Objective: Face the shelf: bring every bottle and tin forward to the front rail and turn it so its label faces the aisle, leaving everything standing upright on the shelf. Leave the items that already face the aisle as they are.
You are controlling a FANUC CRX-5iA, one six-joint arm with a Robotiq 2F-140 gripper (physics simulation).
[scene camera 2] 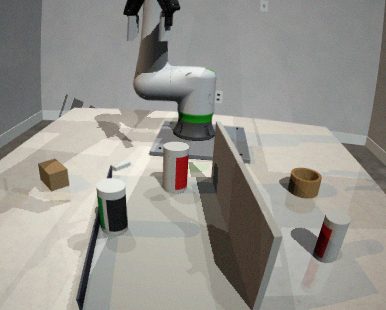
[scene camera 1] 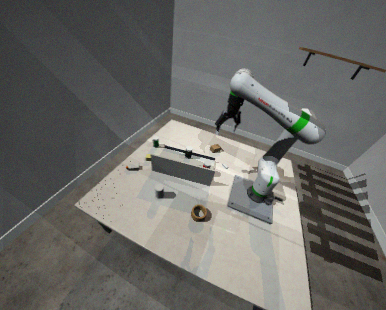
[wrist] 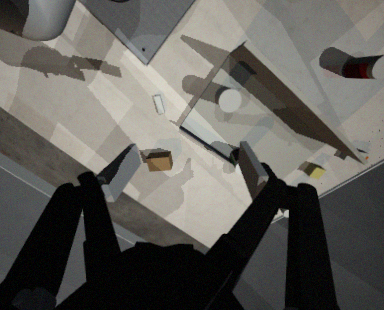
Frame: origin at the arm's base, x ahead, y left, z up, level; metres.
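Seen in the pictures: gripper, between the fingertips: (scene camera 2: pixel 147 40) (scene camera 1: pixel 224 133) (wrist: pixel 187 153); arm's base, origin of its link: (scene camera 2: pixel 194 133) (scene camera 1: pixel 256 194).
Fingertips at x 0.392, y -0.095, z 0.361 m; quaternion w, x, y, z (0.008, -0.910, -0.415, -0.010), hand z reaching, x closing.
Offsets run from my fingertips to a thing's middle. "spot": to the spot under its first point.
A white bottle with a red patch {0.089 m left, 0.045 m ahead, 0.301 m down} (scene camera 1: pixel 207 165) (scene camera 2: pixel 170 167) (wrist: pixel 230 100) stands upright between the dark front rail (scene camera 1: pixel 175 149) (scene camera 2: pixel 87 270) (wrist: pixel 207 146) and the tall panel (scene camera 1: pixel 183 169) (scene camera 2: pixel 245 215) (wrist: pixel 295 110), apart from the rail. Its red patch shows on its panel-side half in scene camera 2. A white-capped black-and-green tin {0.006 m right, 0.249 m ahead, 0.306 m down} (scene camera 1: pixel 188 153) (scene camera 2: pixel 112 207) stands upright close beside the rail, its green strip towards the rail. Another white bottle with a red patch {0.441 m left, 0.258 m ahead, 0.330 m down} (scene camera 1: pixel 159 191) (scene camera 2: pixel 331 237) (wrist: pixel 357 69) stands behind the panel. My gripper (scene camera 1: pixel 227 129) (scene camera 2: pixel 148 31) (wrist: pixel 187 153) is open and empty, high above the table.
A green tin {spot: 0.018 m left, 0.572 m ahead, 0.332 m down} (scene camera 1: pixel 156 143) stands beyond the rail's far end. A brown block {0.255 m right, 0.063 m ahead, 0.354 m down} (scene camera 1: pixel 215 148) (scene camera 2: pixel 53 175) (wrist: pixel 160 162), a small white piece {0.090 m right, 0.086 m back, 0.373 m down} (scene camera 1: pixel 225 165) (scene camera 2: pixel 121 165) (wrist: pixel 158 104), a yellow block {0.184 m left, 0.534 m ahead, 0.360 m down} (scene camera 1: pixel 148 157) (wrist: pixel 315 171) and a wooden ring-shaped cup {0.444 m left, 0.043 m back, 0.354 m down} (scene camera 2: pixel 305 185) are on the table.
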